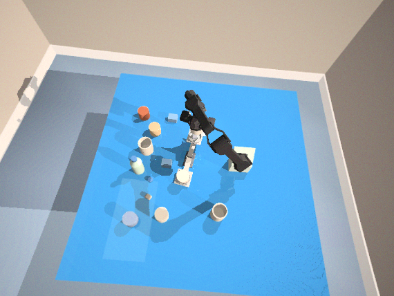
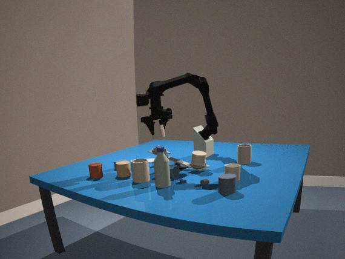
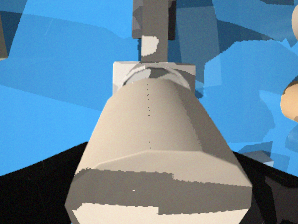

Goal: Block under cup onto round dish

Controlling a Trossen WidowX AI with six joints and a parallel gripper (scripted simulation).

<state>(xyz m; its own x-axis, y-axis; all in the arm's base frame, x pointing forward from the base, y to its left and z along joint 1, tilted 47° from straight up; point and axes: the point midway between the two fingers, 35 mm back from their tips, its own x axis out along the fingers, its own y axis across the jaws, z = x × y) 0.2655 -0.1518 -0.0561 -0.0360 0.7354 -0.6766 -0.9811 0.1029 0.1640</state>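
Now: gripper tip 40 mm past the pale round dish, 90 mm to the left of it and 170 mm above it. Also, from my gripper tip: balance: 30 mm ahead, 130 mm to the left, 150 mm below; then tan cylinder: 270 mm ahead, 50 mm to the right, 130 mm below; then balance beam: 30 mm ahead, 130 mm to the left, 130 mm below.
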